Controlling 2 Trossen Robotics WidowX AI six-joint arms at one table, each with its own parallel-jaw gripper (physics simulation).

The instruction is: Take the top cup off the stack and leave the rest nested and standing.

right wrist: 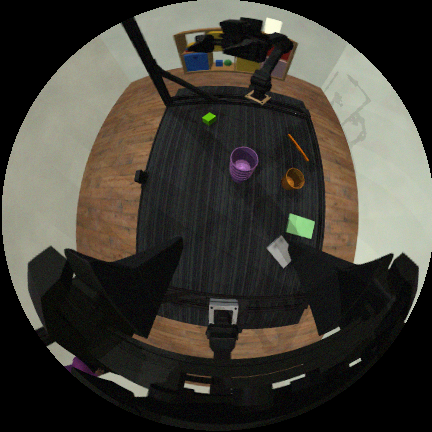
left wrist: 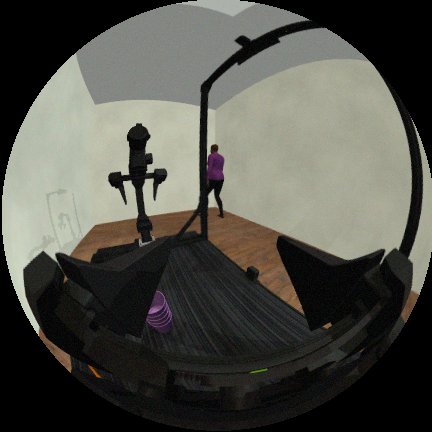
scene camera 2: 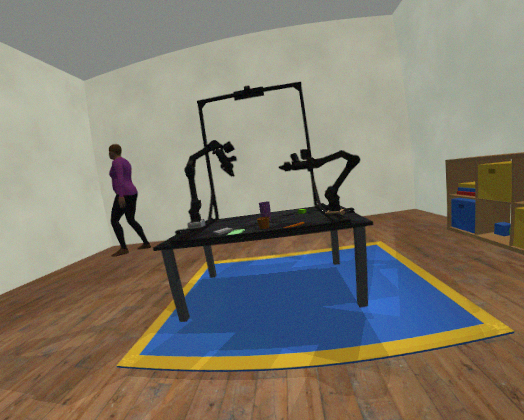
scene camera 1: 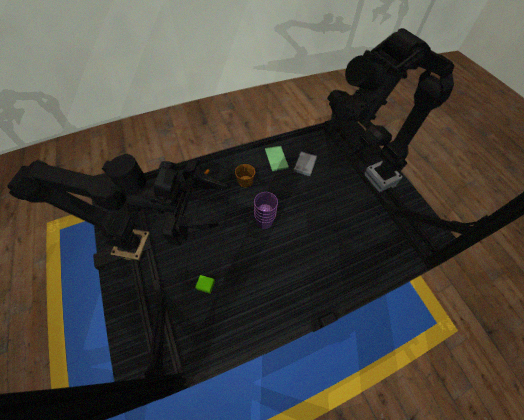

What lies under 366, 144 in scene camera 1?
My right gripper.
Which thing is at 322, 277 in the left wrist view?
My left gripper.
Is my right gripper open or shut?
Open.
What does my left gripper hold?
Nothing.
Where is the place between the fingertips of my right gripper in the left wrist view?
At 140, 202
